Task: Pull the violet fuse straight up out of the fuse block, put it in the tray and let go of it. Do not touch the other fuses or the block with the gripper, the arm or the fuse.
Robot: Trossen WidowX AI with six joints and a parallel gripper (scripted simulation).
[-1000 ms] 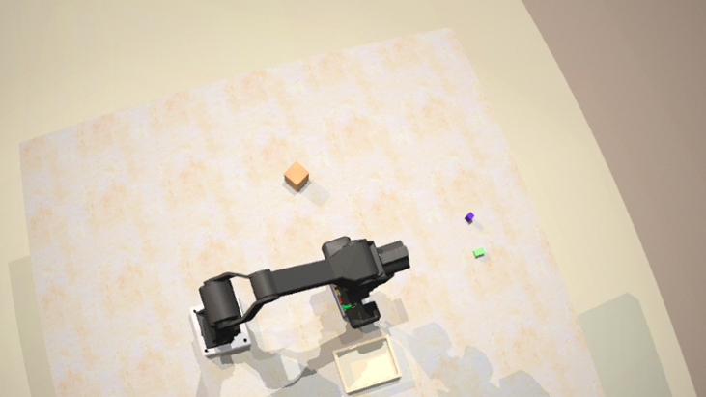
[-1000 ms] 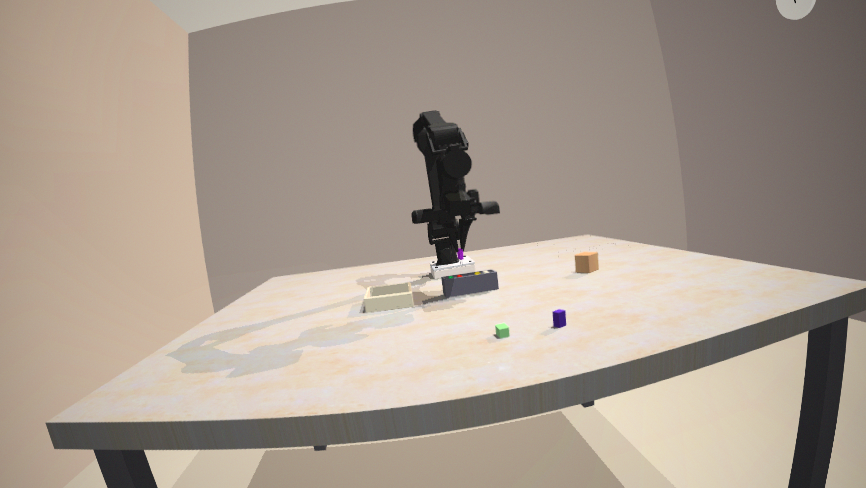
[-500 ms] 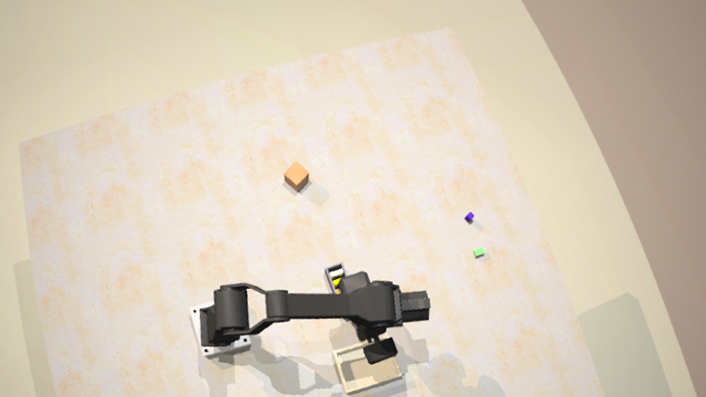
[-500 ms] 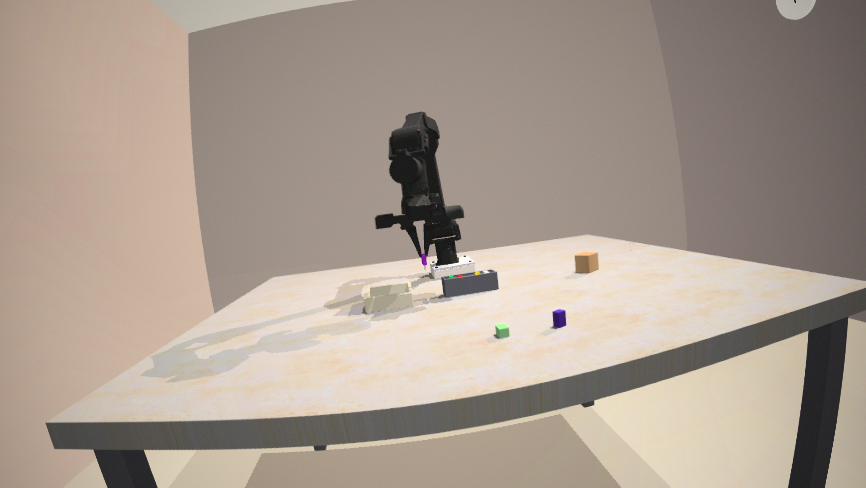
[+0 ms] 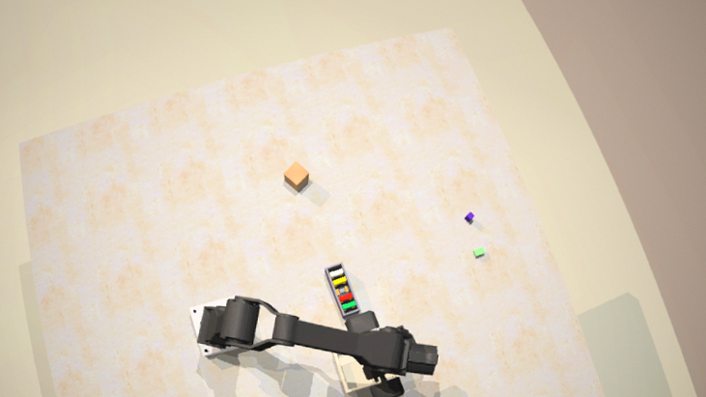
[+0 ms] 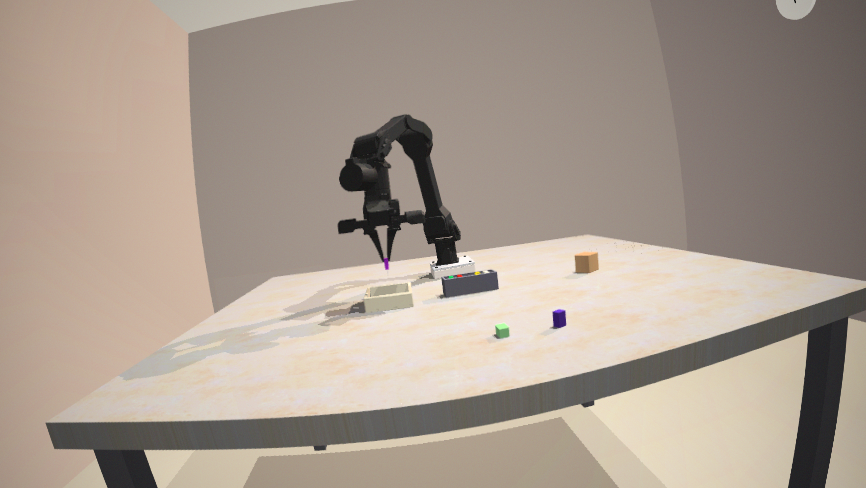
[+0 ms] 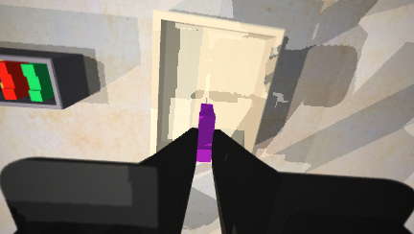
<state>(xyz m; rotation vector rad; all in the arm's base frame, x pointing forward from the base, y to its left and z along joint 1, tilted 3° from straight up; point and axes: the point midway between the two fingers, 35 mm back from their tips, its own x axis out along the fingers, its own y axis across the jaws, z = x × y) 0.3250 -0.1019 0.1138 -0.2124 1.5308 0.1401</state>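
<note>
My gripper tip is now 9 cm above the cream tray. The rest, counted from my gripper tip: violet fuse (1 cm below).
</note>
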